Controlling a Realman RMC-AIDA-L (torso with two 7-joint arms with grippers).
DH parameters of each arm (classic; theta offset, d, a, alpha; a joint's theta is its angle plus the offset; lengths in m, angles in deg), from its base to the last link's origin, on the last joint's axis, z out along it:
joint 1: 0 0.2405 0 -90
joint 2: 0 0 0 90
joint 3: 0 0.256 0 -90
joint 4: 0 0 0 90
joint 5: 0 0.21 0 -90
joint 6: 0 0 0 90
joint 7: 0 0.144 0 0
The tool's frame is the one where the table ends.
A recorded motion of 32 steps. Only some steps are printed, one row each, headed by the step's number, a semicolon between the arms.
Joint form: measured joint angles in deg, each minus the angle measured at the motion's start. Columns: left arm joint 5, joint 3, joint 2, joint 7, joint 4, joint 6, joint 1; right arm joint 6, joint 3, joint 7, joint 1, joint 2, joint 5, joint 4.
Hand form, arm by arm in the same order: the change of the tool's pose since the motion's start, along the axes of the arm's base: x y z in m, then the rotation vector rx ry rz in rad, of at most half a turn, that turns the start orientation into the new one. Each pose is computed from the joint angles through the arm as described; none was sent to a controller.
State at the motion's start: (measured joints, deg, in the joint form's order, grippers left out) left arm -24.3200 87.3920 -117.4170 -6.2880 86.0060 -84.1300 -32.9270; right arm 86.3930 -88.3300 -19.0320 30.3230 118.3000 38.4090 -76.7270
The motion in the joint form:
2: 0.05 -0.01 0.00 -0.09 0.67 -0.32 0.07; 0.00 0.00 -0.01 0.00 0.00 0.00 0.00
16: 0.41 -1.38 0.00 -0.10 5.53 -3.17 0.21; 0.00 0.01 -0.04 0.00 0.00 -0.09 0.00
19: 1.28 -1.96 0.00 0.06 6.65 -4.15 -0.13; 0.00 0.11 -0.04 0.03 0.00 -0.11 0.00
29: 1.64 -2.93 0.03 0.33 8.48 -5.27 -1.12; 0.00 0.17 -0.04 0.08 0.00 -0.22 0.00
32: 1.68 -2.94 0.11 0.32 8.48 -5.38 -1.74; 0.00 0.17 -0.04 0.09 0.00 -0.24 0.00
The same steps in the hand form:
2: 0.0018 -0.0006 0.0013 0.0022 -0.0003 -0.0044; 0.0000 0.0000 0.0000 -0.0001 0.0000 0.0002
16: 0.0147 -0.0035 0.0149 0.0245 -0.0049 -0.0348; 0.0002 0.0001 0.0001 0.0003 -0.0015 0.0007
19: 0.0178 -0.0029 0.0202 0.0354 0.0070 -0.0437; 0.0001 0.0004 0.0004 0.0018 -0.0010 0.0004
29: 0.0278 -0.0012 0.0275 0.0502 0.0078 -0.0718; 0.0001 0.0008 0.0007 0.0032 -0.0024 0.0009
32: 0.0312 0.0003 0.0280 0.0503 0.0099 -0.0811; 0.0001 0.0008 0.0007 0.0033 -0.0027 0.0011

